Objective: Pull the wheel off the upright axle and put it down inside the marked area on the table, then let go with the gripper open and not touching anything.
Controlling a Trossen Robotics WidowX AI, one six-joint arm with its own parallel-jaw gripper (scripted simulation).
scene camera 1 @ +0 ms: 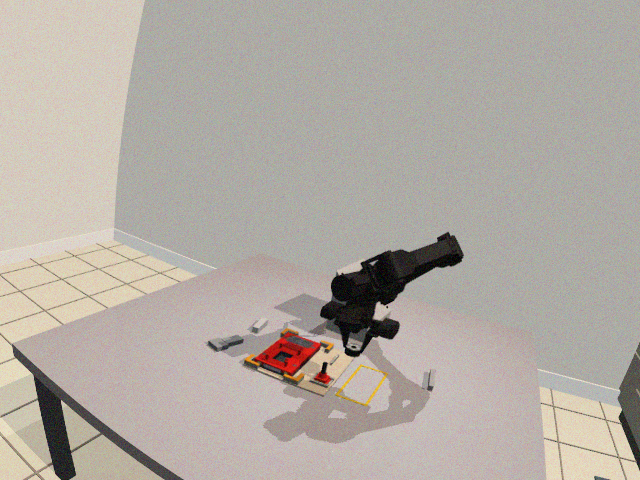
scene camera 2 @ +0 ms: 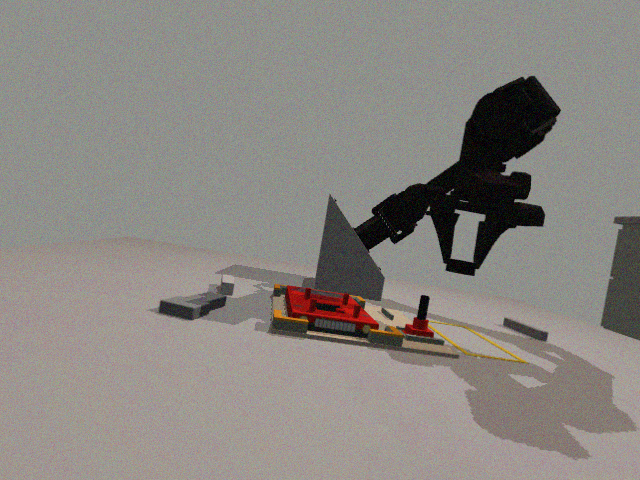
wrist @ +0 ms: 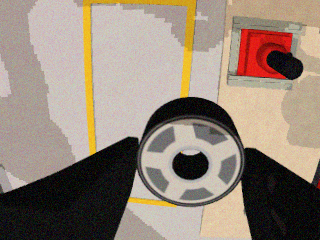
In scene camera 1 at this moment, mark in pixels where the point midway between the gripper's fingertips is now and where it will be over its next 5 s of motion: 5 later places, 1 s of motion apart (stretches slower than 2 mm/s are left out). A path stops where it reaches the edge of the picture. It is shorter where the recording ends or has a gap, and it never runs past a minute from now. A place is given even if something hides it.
My gripper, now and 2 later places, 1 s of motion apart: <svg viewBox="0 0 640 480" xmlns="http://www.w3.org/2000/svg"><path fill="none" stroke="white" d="M353 349L368 363L367 366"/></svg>
